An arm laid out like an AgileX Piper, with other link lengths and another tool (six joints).
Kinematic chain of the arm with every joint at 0, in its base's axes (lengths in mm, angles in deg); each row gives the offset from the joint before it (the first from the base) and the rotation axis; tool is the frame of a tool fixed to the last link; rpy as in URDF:
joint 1: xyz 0 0 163.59 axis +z
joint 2: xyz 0 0 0 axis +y
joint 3: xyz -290.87 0 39.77 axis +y
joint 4: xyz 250.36 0 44.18 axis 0.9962 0 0.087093
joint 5: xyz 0 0 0 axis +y
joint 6: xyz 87.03 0 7.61 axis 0.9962 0 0.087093
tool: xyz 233.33 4 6.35 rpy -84.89 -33.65 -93.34
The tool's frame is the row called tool.
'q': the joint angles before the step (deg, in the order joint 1, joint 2, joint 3, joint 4, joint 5, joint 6). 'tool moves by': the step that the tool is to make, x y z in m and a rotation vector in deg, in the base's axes. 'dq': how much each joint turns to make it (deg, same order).
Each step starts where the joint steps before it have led.
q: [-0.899, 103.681, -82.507, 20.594, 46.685, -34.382]
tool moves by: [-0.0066, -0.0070, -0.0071, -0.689, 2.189, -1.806]
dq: [0.105, 0.384, -0.311, -2.572, 1.314, 3.560]
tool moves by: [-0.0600, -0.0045, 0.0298, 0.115, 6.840, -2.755]
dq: [0.009, -6.760, -0.616, -4.050, 12.946, 7.986]
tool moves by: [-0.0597, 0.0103, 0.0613, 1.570, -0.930, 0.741]
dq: [0.003, -12.331, 1.509, 0.798, 9.810, 1.809]
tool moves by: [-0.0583, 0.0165, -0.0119, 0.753, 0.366, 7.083]
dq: [0.003, -9.220, 11.679, 3.414, 0.011, -7.807]
